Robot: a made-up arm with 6 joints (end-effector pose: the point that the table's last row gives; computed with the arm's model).
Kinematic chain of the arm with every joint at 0, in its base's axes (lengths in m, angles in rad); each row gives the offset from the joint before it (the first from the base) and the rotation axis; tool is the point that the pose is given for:
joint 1: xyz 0 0 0.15 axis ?
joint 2: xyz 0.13 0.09 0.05 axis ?
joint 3: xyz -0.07 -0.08 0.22 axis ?
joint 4: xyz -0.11 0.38 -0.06 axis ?
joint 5: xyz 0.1 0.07 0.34 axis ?
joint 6: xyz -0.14 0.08 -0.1 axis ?
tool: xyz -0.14 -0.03 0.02
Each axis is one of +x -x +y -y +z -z.
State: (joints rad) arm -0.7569 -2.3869 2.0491 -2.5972 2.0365 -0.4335
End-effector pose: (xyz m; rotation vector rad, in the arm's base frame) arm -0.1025 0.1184 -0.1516 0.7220 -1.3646 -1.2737
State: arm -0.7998 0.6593 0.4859 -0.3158 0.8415 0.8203
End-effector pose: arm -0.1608 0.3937 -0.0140 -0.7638 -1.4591 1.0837
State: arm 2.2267 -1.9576 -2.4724 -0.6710 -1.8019 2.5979
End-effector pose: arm 0.5888 0.1036 -0.2850 2.1616 0.8313 -0.7356
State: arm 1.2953 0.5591 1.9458 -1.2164 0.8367 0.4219
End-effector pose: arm 0.3351 -0.2413 0.4520 -0.1763 -0.1095 -1.3587
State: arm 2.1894 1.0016 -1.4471 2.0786 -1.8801 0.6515
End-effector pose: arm -0.1763 0.5202 0.5495 -0.2788 0.0765 -1.0267
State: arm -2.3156 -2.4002 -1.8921 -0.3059 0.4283 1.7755
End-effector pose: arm 0.6124 0.3221 0.2585 -0.1687 -1.0273 -0.4810
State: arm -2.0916 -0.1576 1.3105 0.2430 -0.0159 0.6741
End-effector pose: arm 0.5414 0.1265 -0.3353 -2.1012 -1.5431 -0.5569
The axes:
joint 1: +x
joint 2: -y
joint 3: -z
joint 4: +y
joint 5: +z
joint 6: -y

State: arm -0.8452 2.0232 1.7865 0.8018 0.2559 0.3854
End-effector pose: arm -0.4200 0.1455 0.2735 1.0270 -1.2996 0.1094
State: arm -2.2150 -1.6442 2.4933 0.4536 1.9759 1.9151
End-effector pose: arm 0.3296 0.0992 0.4068 -2.6993 -0.6492 0.5214
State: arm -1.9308 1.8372 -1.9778 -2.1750 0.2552 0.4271
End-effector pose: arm 0.3319 -0.1730 0.5554 -1.5088 -1.1422 -2.3819
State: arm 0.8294 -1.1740 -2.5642 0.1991 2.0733 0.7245
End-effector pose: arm 0.2900 -0.3656 0.3447 -0.5367 0.4856 -0.8065
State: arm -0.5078 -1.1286 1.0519 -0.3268 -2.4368 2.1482
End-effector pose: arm 0.5769 0.1195 -0.0622 2.2087 0.0862 0.0747
